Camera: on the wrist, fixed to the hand. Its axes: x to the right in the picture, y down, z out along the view.
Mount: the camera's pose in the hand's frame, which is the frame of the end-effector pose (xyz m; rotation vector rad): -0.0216 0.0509 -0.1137 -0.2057 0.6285 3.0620
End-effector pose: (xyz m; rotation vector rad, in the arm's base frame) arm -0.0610 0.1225 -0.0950 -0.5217 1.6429 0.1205
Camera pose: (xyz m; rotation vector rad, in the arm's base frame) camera -0.1843 0.1308 -0.0683 -1.8148 -0.9861 -1.7705
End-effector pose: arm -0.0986 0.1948 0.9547 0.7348 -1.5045 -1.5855
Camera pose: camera 0.0171 0.1570 0.9888 -1.0517 -0.3592 0.9011
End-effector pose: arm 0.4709 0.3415 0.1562 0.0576 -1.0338 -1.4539
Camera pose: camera 0.5828 0.3076 0.1081 -0.7855 0.3122 1.2977
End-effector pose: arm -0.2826 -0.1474 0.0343 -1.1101 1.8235 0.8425
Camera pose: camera -0.3573 -0.2162 0.1096 -1.4803 -1.1967 -0.8758
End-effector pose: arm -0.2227 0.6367 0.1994 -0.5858 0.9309 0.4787
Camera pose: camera -0.3331 0.5977 0.1518 -0.8598 -1.1084 -2.0511
